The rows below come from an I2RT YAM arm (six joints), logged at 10 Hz.
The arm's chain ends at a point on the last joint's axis. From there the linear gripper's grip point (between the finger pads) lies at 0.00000 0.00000 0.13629 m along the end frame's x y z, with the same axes.
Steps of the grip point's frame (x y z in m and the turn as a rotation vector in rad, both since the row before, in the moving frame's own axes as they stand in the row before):
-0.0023 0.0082 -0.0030 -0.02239 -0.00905 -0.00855
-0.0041 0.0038 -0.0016 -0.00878 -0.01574 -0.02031
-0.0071 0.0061 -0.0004 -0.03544 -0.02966 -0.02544
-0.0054 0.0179 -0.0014 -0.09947 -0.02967 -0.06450
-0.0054 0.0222 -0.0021 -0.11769 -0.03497 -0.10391
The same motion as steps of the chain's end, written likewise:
-0.0011 0.0051 -0.0030 -0.02239 -0.00905 -0.00855
-0.0020 0.0026 -0.0016 -0.00878 -0.01574 -0.02031
-0.0031 0.0012 -0.0003 -0.03544 -0.02966 -0.02544
-0.0018 0.0042 -0.0007 -0.09947 -0.02967 -0.06450
-0.0015 0.0060 -0.0011 -0.11769 -0.03497 -0.10391

